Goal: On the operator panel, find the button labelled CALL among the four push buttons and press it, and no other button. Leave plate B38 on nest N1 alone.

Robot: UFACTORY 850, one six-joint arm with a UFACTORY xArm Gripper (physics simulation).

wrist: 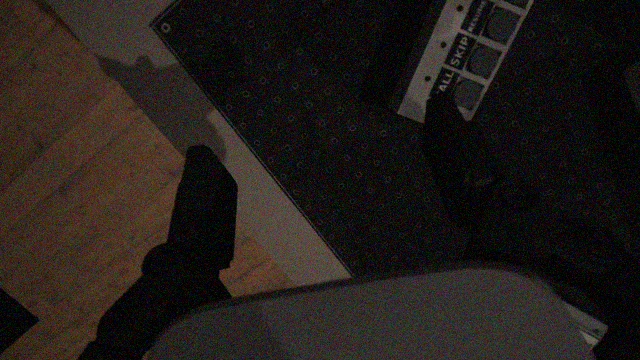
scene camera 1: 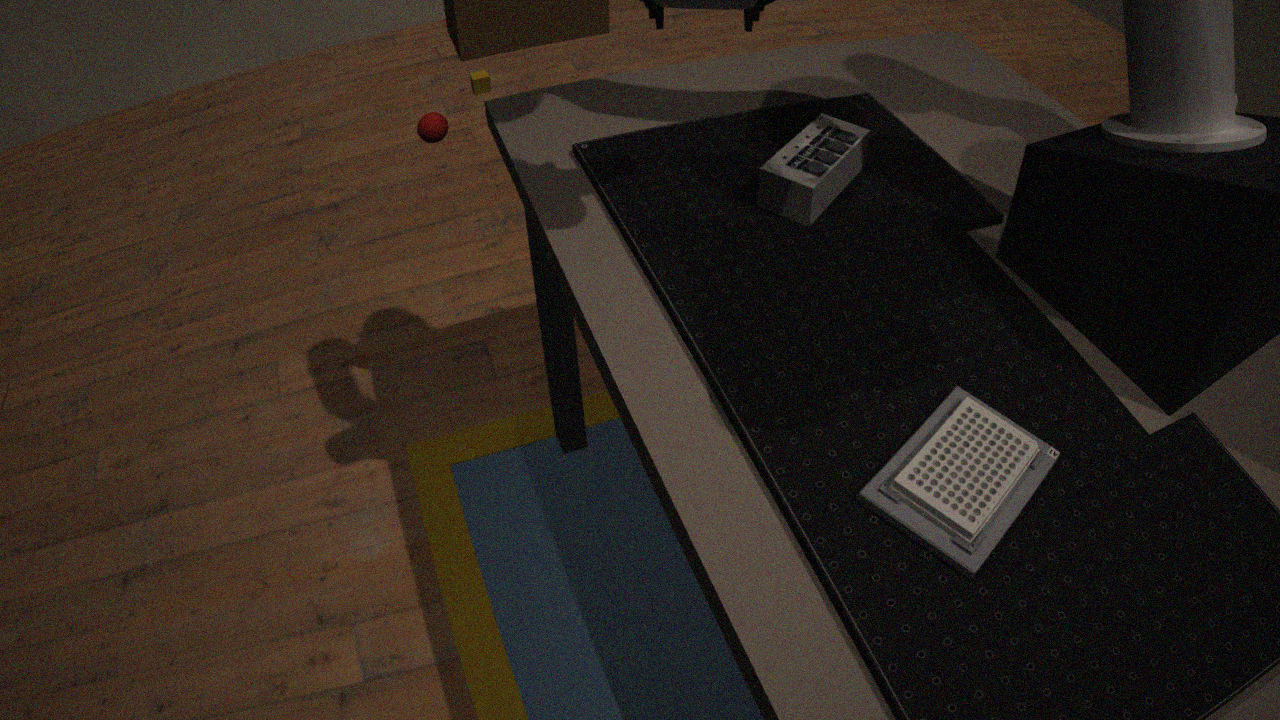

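Observation:
The operator panel (scene camera 1: 785,198) (wrist: 413,104), a pale box, stands on the black perforated board. In the wrist view, the button at its near end (wrist: 468,94) has a label reading "ALL", its first letter hidden by a finger. The SKIP button (wrist: 483,61) and RESUME button (wrist: 502,25) follow; the fourth is cut off by the view's top edge. My gripper (scene camera 1: 703,23) (wrist: 320,143) is open and empty; one fingertip overlaps the panel's near end in the wrist view, their height apart unclear. Plate B38 (scene camera 1: 966,465) sits on nest N1 (scene camera 1: 1017,497).
The black board (scene camera 1: 859,295) (wrist: 310,145) lies on the pale table (scene camera 1: 680,429) (wrist: 280,215). The arm's white base (scene camera 1: 1181,80) stands on a dark block (scene camera 1: 1136,241). A red ball (scene camera 1: 432,127), a yellow cube (scene camera 1: 480,82) and a brown box (scene camera 1: 532,26) are beyond the table.

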